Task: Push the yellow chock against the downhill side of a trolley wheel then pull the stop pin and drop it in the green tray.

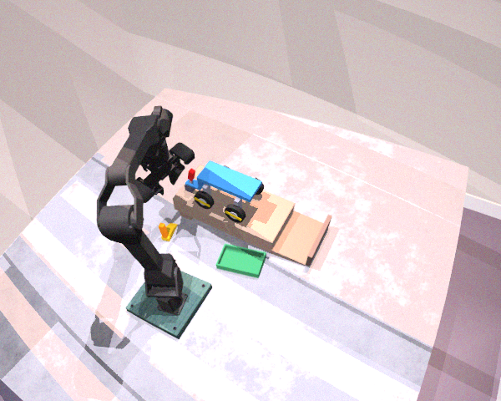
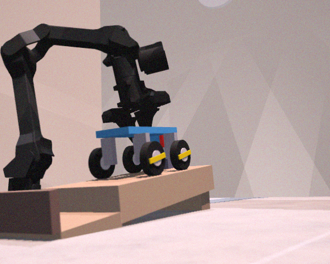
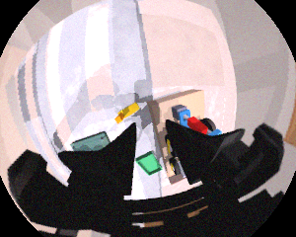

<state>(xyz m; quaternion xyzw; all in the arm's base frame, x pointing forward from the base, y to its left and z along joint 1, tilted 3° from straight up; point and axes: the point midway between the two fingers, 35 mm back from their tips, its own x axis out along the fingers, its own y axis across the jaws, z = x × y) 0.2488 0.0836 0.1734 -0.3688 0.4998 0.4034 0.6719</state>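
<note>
The yellow chock lies 4 cm behind my gripper tip, 1 cm to the left of it and 13 cm below it. Round my gripper tip: red-headed stop pin 7 cm ahead, 4 cm to the right, 2 cm below; raised lip 2 cm ahead, 41 cm to the right, 12 cm below; blue-topped trolley 7 cm ahead, 15 cm to the right, 4 cm below.
</note>
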